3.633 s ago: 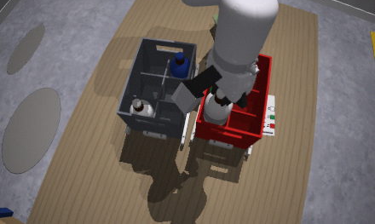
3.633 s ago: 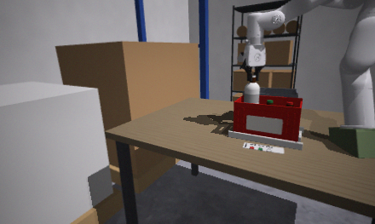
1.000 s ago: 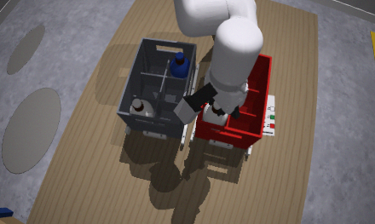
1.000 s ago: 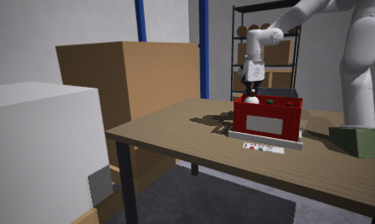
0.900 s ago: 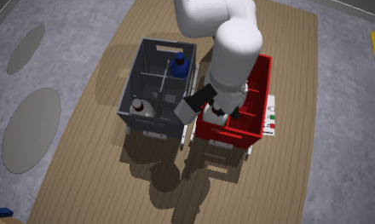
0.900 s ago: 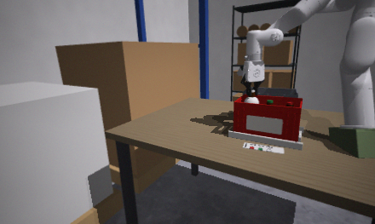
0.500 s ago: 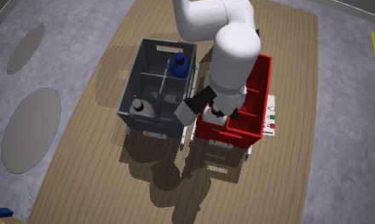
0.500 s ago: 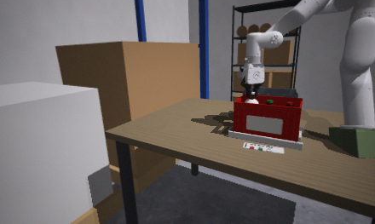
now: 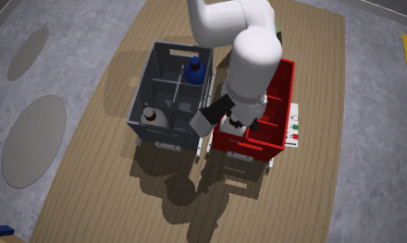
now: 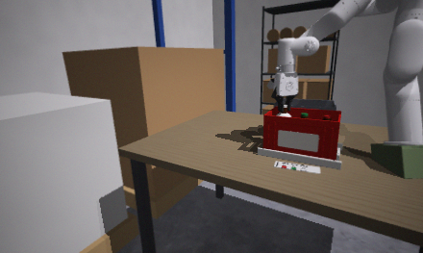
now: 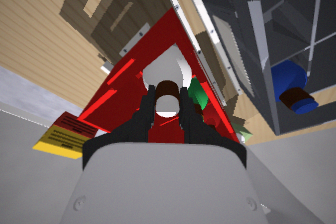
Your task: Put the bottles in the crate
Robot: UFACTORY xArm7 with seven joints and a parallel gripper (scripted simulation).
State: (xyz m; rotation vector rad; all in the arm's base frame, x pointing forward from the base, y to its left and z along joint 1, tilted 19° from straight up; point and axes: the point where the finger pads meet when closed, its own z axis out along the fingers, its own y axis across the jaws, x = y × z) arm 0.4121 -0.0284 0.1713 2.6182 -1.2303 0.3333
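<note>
The green bottle is 100 mm below my hand, 90 mm behind it and 20 mm to the left of it. The rest, counted from my hand: red-label bottle 170 mm behind, 100 mm below, 30 mm to the left; then red crate 100 mm below, 80 mm behind, 60 mm to the left; then grey crate 180 mm to the right, 100 mm below, 90 mm behind.
</note>
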